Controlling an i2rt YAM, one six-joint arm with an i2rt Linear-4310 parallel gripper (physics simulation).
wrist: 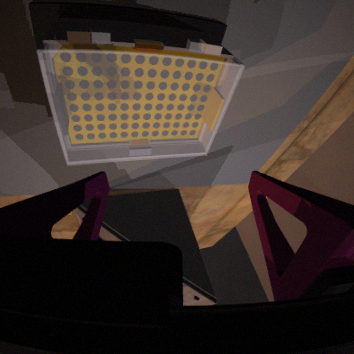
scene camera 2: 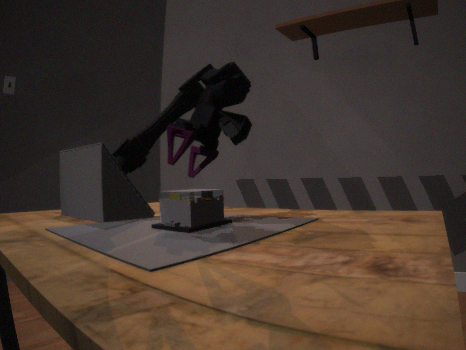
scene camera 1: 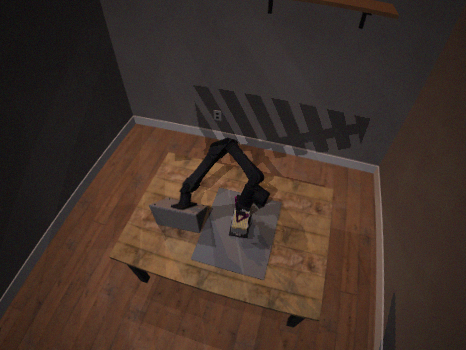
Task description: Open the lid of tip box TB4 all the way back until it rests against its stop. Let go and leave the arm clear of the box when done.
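Where they show: gripper, fingertip midpoint: (wrist: 178,178) (scene camera 2: 181,171) (scene camera 1: 237,215); arm's base, origin of the base link: (scene camera 2: 108,180) (scene camera 1: 184,206).
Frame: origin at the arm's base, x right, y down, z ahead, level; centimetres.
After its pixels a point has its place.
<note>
The tip box (scene camera 1: 240,226) @[x 1.1, y 2.4, z 33.1 cm] (scene camera 2: 192,212) @[x 0.8, y 6.5, z 36.6 cm] (wrist: 137,95) @[x -5.0, y 2.4, z 33.2 cm] sits on a dark base on the grey mat. Its clear lid (scene camera 2: 192,192) @[x 0.1, y 2.6, z 36.1 cm] (wrist: 140,151) @[x -3.8, y 2.4, z 28.3 cm] is shut over a yellow rack with rows of round holes. No label TB4 can be read. My gripper (scene camera 1: 242,214) @[x -2.3, y -1.8, z 30.1 cm] (scene camera 2: 181,170) @[x -2.3, y -1.8, z 30.1 cm] (wrist: 178,178) @[x -2.3, y -1.8, z 30.1 cm] is open and empty, its two magenta fingers wide apart. It hangs above the box in the scene camera 2 view, touching nothing. In the wrist view the box lies beyond the fingertips, toward the upper left.
The grey mat (scene camera 1: 215,255) @[x 18.2, y 10.2, z 24.6 cm] (scene camera 2: 150,257) @[x 19.9, y 10.2, z 48.1 cm] lies on the wooden table (scene camera 1: 300,295) @[x 26.0, y 10.4, z 72.8 cm] (scene camera 2: 350,300) @[x 19.2, y 10.4, z 74.5 cm]. A grey wedge-shaped block (scene camera 1: 177,219) @[x 9.6, y -0.7, z 0.2 cm] (scene camera 2: 82,185) @[x 9.5, y 1.1, z 1.3 cm] stands at the arm's base, left of the mat. A wooden shelf (scene camera 1: 350,6) (scene camera 2: 360,19) is fixed high on the wall.
</note>
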